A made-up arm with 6 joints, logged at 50 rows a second.
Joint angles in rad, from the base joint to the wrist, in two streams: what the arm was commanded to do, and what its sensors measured. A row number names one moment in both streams.
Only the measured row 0 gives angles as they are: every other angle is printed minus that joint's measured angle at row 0.
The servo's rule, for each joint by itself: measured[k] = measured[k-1] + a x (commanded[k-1-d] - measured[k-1]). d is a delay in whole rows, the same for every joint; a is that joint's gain. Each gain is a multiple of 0.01, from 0.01 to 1. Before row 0 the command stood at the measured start. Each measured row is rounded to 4 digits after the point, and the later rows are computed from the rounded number. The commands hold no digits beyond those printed.
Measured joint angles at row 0:
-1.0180 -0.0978 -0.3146 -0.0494 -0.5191 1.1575
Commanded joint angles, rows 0 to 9:
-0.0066 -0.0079 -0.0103 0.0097 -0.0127 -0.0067
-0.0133 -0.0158 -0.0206 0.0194 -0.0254 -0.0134
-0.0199 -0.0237 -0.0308 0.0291 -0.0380 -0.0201
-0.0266 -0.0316 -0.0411 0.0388 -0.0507 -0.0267
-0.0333 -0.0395 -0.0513 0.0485 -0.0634 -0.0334
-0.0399 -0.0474 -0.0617 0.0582 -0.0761 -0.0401
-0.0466 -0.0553 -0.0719 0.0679 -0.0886 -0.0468
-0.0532 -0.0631 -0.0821 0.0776 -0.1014 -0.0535
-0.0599 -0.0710 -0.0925 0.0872 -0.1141 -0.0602
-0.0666 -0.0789 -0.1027 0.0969 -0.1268 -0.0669
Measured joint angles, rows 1 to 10:
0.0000 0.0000 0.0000 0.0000 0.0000 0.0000
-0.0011 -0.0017 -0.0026 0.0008 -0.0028 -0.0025
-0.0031 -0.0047 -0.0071 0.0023 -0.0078 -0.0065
-0.0058 -0.0087 -0.0130 0.0044 -0.0144 -0.0115
-0.0091 -0.0135 -0.0200 0.0072 -0.0224 -0.0171
-0.0130 -0.0190 -0.0278 0.0105 -0.0314 -0.0231
-0.0173 -0.0250 -0.0363 0.0143 -0.0412 -0.0294
-0.0220 -0.0314 -0.0452 0.0186 -0.0516 -0.0358
-0.0270 -0.0381 -0.0544 0.0233 -0.0626 -0.0423
-0.0323 -0.0450 -0.0639 0.0284 -0.0739 -0.0489
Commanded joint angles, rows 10 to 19:
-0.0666 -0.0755 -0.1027 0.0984 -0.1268 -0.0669
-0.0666 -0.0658 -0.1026 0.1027 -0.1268 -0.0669
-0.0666 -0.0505 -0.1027 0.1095 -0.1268 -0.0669
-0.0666 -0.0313 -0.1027 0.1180 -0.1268 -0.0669
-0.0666 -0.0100 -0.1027 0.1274 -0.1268 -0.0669
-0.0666 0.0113 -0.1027 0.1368 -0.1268 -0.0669
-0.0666 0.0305 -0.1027 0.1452 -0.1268 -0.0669
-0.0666 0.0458 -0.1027 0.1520 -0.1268 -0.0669
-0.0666 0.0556 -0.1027 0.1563 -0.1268 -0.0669
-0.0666 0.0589 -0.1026 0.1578 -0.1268 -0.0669
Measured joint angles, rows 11 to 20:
-0.0378 -0.0521 -0.0736 0.0339 -0.0855 -0.0556
-0.0424 -0.0570 -0.0809 0.0391 -0.0946 -0.0598
-0.0463 -0.0588 -0.0863 0.0442 -0.1017 -0.0624
-0.0495 -0.0571 -0.0904 0.0494 -0.1072 -0.0641
-0.0522 -0.0517 -0.0935 0.0549 -0.1115 -0.0651
-0.0545 -0.0429 -0.0958 0.0607 -0.1149 -0.0658
-0.0564 -0.0315 -0.0975 0.0668 -0.1175 -0.0662
-0.0580 -0.0185 -0.0988 0.0731 -0.1195 -0.0665
-0.0594 -0.0050 -0.0998 0.0794 -0.1211 -0.0666
-0.0606 0.0077 -0.1005 0.0856 -0.1224 -0.0667

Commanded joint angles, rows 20 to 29:
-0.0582 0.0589 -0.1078 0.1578 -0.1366 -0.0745
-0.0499 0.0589 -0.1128 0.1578 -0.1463 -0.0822
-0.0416 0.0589 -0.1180 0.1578 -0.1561 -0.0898
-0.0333 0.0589 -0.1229 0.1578 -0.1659 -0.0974
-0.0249 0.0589 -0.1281 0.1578 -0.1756 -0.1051
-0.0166 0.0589 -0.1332 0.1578 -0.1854 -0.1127
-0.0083 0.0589 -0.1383 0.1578 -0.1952 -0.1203
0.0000 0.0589 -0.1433 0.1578 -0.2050 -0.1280
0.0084 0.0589 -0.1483 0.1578 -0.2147 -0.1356
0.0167 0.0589 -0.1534 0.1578 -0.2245 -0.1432
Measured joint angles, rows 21 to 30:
-0.0616 0.0185 -0.1010 0.0914 -0.1234 -0.0668
-0.0611 0.0270 -0.1027 0.0967 -0.1263 -0.0696
-0.0593 0.0337 -0.1052 0.1016 -0.1307 -0.0743
-0.0565 0.0390 -0.1084 0.1061 -0.1363 -0.0800
-0.0528 0.0432 -0.1120 0.1102 -0.1428 -0.0864
-0.0483 0.0465 -0.1160 0.1140 -0.1500 -0.0933
-0.0432 0.0491 -0.1203 0.1175 -0.1578 -0.1005
-0.0376 0.0512 -0.1248 0.1207 -0.1660 -0.1078
-0.0316 0.0528 -0.1294 0.1237 -0.1746 -0.1153
-0.0252 0.0541 -0.1341 0.1264 -0.1834 -0.1228

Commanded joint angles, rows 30 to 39:
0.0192 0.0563 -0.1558 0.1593 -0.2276 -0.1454
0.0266 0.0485 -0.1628 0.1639 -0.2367 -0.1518
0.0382 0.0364 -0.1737 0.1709 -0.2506 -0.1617
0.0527 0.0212 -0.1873 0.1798 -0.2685 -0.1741
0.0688 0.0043 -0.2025 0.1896 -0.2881 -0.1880
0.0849 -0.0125 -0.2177 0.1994 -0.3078 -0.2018
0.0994 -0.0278 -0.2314 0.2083 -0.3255 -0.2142
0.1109 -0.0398 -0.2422 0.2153 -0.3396 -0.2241
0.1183 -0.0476 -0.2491 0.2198 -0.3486 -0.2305
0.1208 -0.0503 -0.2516 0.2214 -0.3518 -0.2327
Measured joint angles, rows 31 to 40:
-0.0185 0.0551 -0.1389 0.1289 -0.1924 -0.1303
-0.0125 0.0554 -0.1431 0.1313 -0.2001 -0.1359
-0.0062 0.0540 -0.1480 0.1339 -0.2082 -0.1418
0.0009 0.0503 -0.1544 0.1369 -0.2175 -0.1492
0.0092 0.0442 -0.1626 0.1403 -0.2287 -0.1584
0.0187 0.0358 -0.1726 0.1442 -0.2418 -0.1694
0.0293 0.0257 -0.1839 0.1486 -0.2563 -0.1814
0.0405 0.0145 -0.1958 0.1534 -0.2715 -0.1935
0.0518 0.0031 -0.2074 0.1584 -0.2865 -0.2048
0.0624 -0.0075 -0.2178 0.1633 -0.3002 -0.2143

